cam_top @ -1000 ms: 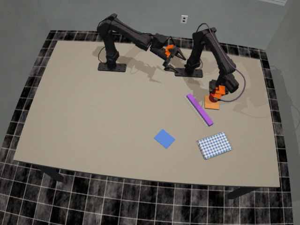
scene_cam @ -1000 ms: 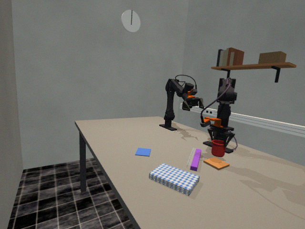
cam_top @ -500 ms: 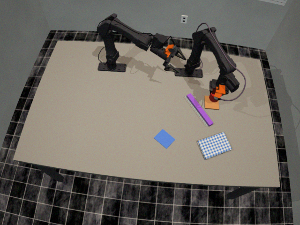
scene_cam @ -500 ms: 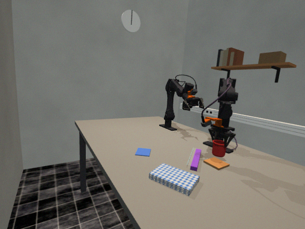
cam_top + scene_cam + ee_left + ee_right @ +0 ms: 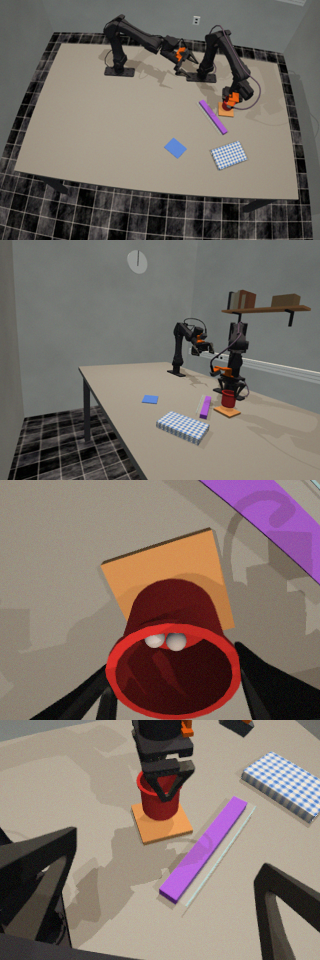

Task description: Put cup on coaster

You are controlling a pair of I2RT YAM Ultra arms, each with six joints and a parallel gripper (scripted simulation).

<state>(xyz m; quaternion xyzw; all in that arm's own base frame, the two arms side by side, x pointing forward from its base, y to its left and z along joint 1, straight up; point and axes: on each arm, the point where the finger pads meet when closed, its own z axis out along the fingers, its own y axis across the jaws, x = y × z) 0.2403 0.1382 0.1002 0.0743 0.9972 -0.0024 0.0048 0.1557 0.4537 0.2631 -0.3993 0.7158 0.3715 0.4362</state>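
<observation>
My left gripper is now 90 mm above the orange coaster. Also, from my left hand: long purple bar: 100 mm to the right, 90 mm below, 70 mm ahead; blue-checked block: 300 mm ahead, 90 mm below; red cup: 30 mm below.
</observation>
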